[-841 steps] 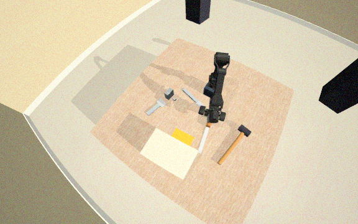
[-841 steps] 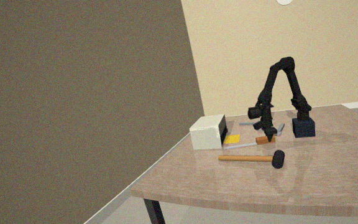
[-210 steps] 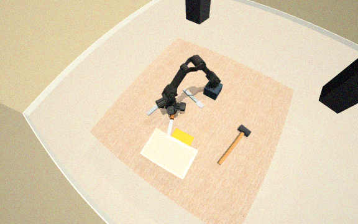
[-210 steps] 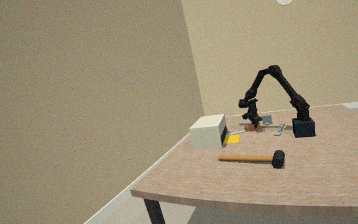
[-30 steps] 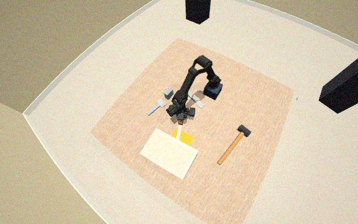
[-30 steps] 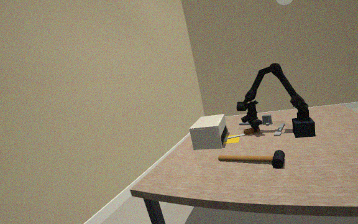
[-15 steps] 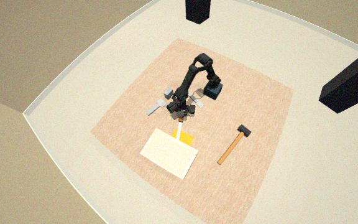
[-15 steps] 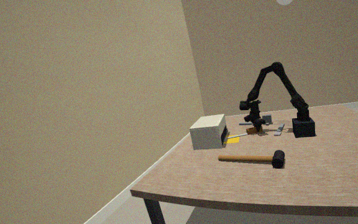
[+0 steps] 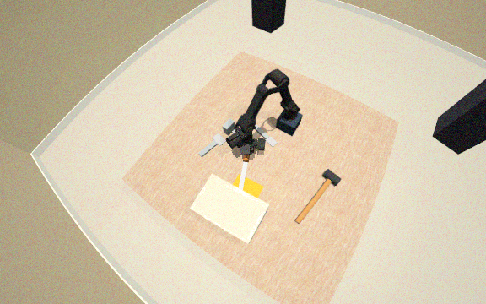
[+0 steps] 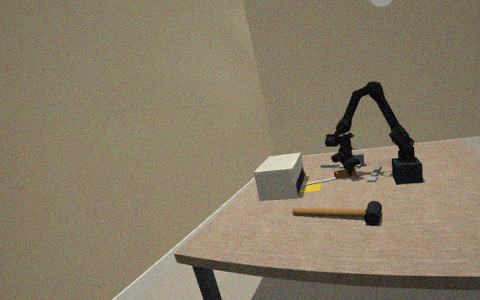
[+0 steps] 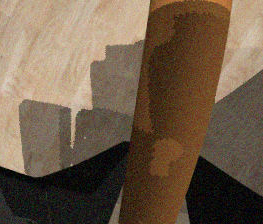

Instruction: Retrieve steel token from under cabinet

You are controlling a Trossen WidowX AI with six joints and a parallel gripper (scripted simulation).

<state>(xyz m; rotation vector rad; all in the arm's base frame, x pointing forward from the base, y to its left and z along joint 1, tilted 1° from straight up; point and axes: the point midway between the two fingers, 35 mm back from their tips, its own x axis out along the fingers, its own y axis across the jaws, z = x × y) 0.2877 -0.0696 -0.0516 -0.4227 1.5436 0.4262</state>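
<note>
Right now my gripper tip is 40 mm past the tiny cube and 140 mm to the left of it. The rest, counted from my gripper tip: grey t-shaped tool (100 mm ahead, 180 mm to the right); grey flat tool (130 mm behind, 20 mm to the left); grey block (30 mm behind, 170 mm to the right, 30 mm above).
</note>
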